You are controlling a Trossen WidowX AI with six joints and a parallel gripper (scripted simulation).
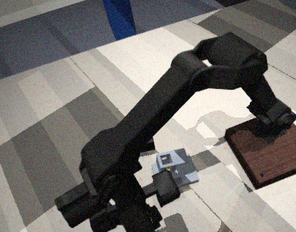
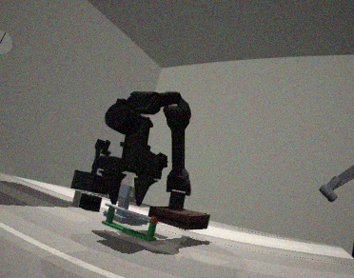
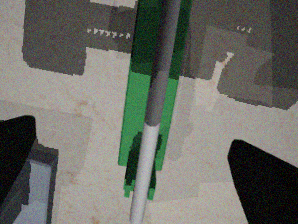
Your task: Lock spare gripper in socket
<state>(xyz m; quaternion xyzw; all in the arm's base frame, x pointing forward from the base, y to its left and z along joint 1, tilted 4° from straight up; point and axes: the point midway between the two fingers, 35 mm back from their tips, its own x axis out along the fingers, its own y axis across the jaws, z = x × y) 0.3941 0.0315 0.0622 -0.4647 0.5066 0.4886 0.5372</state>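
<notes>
Now: gripper tip 1 cm short of the green rack, 2 cm to the right of it and 3 cm above it. Also, from my gripper tip: spare gripper 10 cm behind, 23 cm to the right, 4 cm below; then grey mount 11 cm behind, 7 cm to the right, 1 cm below.
</notes>
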